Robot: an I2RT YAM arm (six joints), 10 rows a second.
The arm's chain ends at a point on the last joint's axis. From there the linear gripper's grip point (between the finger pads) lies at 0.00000 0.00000 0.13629 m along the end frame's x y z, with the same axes.
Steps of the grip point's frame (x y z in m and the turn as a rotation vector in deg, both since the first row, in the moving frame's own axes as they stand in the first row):
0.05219, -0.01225, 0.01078, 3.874, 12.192, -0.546
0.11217, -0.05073, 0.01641, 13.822, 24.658, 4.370
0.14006, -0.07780, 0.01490, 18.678, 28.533, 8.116
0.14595, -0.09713, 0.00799, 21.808, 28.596, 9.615
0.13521, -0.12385, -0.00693, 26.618, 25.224, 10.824
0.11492, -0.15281, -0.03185, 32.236, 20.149, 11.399
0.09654, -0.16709, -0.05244, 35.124, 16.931, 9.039
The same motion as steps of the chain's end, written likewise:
0.02347, -0.00297, 0.01416, 3.874, 12.192, -0.546
0.05469, -0.02139, 0.03266, 13.822, 24.658, 4.370
0.07329, -0.04075, 0.03830, 18.678, 28.533, 8.116
0.07841, -0.05434, 0.03391, 21.808, 28.596, 9.615
0.07380, -0.07059, 0.01996, 26.618, 25.224, 10.824
0.06341, -0.08670, -0.00303, 32.236, 20.149, 11.399
0.05314, -0.09322, -0.02214, 35.124, 16.931, 9.039

